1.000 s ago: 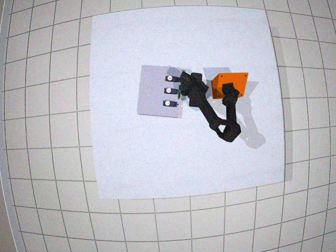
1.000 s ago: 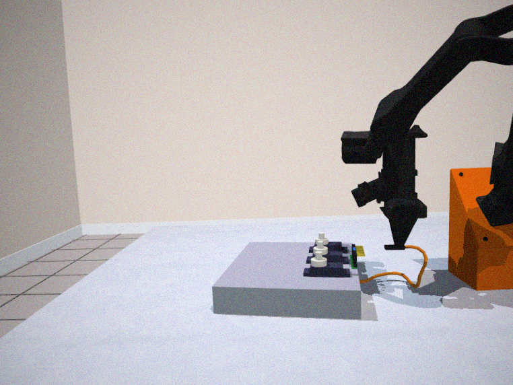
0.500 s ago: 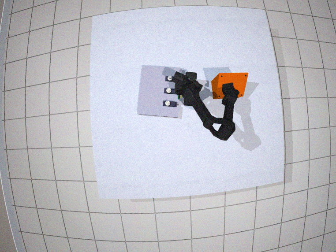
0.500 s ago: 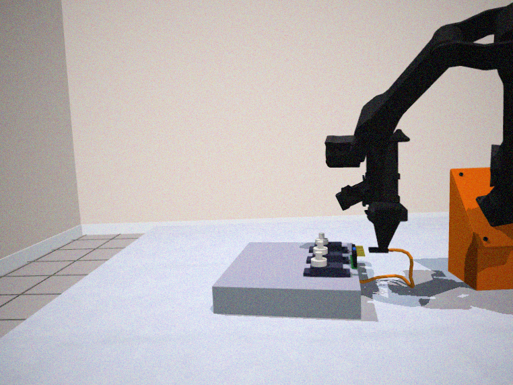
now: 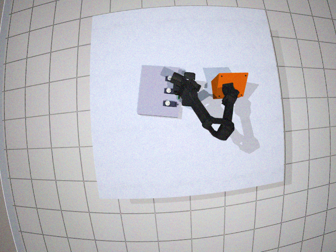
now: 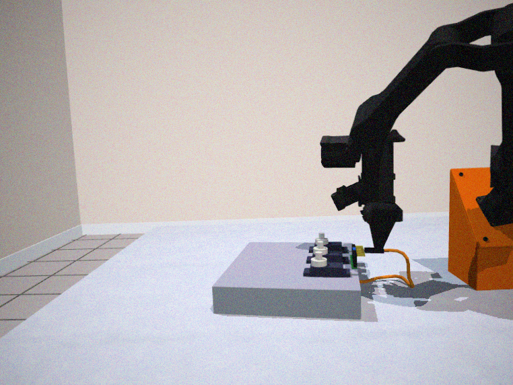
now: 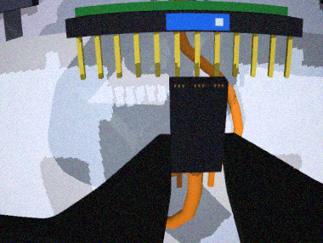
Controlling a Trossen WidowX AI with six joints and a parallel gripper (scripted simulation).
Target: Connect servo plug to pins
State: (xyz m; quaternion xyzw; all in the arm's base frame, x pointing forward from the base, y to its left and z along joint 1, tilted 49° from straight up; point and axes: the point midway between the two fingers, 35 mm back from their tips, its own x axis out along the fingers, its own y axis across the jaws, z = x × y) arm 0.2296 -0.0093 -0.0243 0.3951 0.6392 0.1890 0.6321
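The blue band lies 40 mm ahead of my gripper tip and 10 mm to the right of it. From my gripper tip the other things lie so: black pin header (40 mm ahead, 10 mm to the right, 10 mm below); green board (40 mm ahead, 20 mm below, 10 mm to the right); pale dot (40 mm ahead, 20 mm to the right).
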